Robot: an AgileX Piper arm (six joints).
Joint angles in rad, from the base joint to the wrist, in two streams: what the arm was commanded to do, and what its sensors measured. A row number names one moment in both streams.
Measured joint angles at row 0:
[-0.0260, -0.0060, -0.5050, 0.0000, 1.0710, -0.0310]
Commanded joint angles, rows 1 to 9:
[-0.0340, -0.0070, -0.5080, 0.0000, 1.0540, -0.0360]
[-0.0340, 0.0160, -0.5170, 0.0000, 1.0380, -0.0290]
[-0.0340, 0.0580, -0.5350, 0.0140, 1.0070, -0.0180]
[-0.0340, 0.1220, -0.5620, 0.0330, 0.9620, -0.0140]
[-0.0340, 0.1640, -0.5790, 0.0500, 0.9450, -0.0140]
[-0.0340, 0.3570, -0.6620, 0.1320, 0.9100, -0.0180]
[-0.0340, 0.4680, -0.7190, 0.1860, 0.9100, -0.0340]
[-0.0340, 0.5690, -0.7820, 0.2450, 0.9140, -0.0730]
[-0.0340, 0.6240, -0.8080, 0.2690, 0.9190, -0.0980]
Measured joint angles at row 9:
[-0.0260, 0.4940, -0.7370, 0.1910, 0.9250, -0.0380]
